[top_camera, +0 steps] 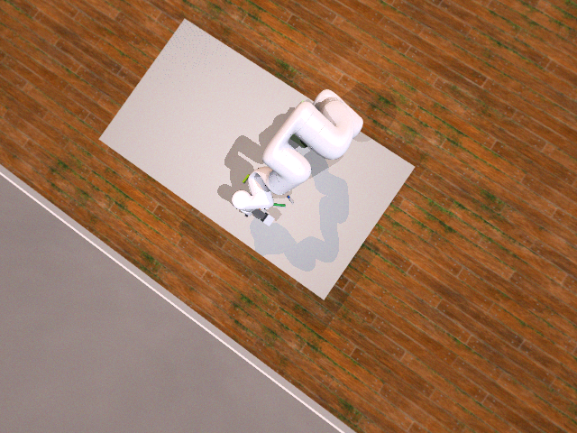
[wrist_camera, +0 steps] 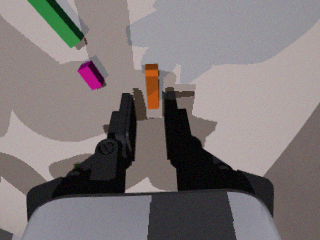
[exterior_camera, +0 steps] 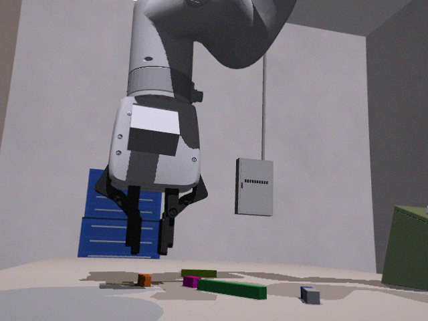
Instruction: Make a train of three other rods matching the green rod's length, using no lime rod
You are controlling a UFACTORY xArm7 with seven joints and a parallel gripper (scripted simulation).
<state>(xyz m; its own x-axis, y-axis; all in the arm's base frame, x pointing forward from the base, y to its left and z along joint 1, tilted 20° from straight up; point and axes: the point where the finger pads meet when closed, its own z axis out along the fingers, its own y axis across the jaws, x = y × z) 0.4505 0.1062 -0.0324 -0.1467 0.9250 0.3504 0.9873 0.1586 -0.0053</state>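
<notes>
The orange rod lies 50 mm below my hand. Also, from my hand: lime rod 140 mm to the right, 70 mm behind, 50 mm below; then magenta rod 50 mm below, 50 mm behind, 10 mm to the left; then green rod 80 mm behind, 70 mm to the left, 50 mm below.
</notes>
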